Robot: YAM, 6 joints.
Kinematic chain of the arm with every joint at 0, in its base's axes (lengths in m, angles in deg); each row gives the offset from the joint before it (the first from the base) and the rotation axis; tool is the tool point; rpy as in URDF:
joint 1: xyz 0 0 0.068 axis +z
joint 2: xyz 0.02 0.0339 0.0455 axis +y
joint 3: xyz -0.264 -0.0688 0 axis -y
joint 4: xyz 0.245 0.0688 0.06 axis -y
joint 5: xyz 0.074 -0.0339 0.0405 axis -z
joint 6: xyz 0.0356 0 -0.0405 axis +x
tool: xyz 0 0 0 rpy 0 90 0
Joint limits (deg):
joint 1: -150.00..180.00
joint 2: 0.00..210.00
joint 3: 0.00..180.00
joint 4: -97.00..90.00
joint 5: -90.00..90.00
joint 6: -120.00..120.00
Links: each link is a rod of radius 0.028 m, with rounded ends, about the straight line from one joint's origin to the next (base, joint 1, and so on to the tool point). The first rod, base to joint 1, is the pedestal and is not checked.
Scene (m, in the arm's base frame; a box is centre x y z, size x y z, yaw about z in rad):
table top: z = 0
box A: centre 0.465 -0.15 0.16 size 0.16 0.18 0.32 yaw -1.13
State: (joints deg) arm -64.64 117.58 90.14 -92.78 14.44 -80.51
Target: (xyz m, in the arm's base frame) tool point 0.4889 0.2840 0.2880
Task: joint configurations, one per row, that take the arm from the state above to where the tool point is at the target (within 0.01 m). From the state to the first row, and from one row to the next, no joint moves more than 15 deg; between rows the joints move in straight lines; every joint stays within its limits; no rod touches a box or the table.
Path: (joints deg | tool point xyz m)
1: -53.76 113.16 93.82 -78.63 23.07 -72.39 | 0.2016 -0.2987 0.2260
2: -42.88 108.74 97.50 -64.49 31.71 -64.27 | 0.2676 -0.2740 0.2735
3: -32.00 104.32 101.19 -50.34 40.34 -56.16 | 0.3214 -0.2280 0.3346
4: -21.12 99.90 104.87 -36.20 48.98 -48.04 | 0.3518 -0.1647 0.4041
5: -10.25 95.48 108.55 -22.05 57.61 -39.92 | 0.3511 -0.0940 0.4756
6: -0.04 107.22 117.59 -24.85 44.83 -50.07 | 0.4244 -0.0254 0.4440
7: 10.16 118.95 126.62 -27.65 32.06 -60.22 | 0.4763 0.0662 0.4011
8: 20.36 130.68 135.66 -30.45 19.28 -70.36 | 0.4992 0.1727 0.3485
9: 30.56 142.41 144.69 -33.25 6.50 -80.51 | 0.4889 0.2840 0.2880

